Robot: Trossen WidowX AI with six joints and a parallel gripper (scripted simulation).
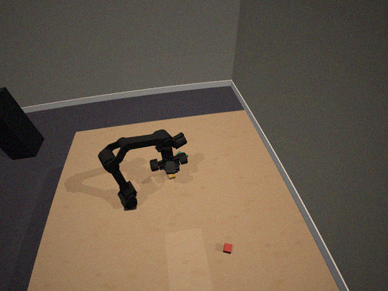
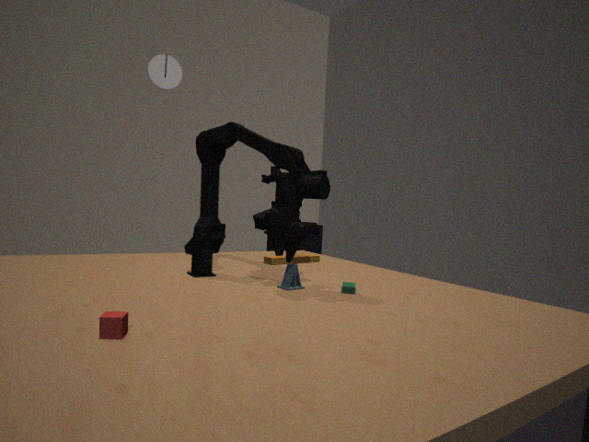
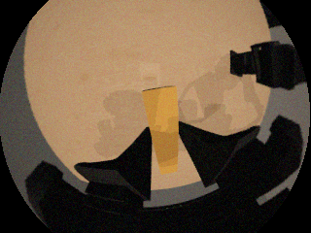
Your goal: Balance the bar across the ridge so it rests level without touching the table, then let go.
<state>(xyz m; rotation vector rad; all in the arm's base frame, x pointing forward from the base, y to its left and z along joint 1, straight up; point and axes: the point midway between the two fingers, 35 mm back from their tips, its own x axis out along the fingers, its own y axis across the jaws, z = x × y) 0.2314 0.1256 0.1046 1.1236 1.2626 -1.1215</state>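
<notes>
The bar is 30 mm to the left of my gripper tip. From my gripper tip the other things lie so: red cube 420 mm to the right, 210 mm ahead, 50 mm below; then small green block 150 mm to the left, 80 mm ahead, 60 mm below.
</notes>
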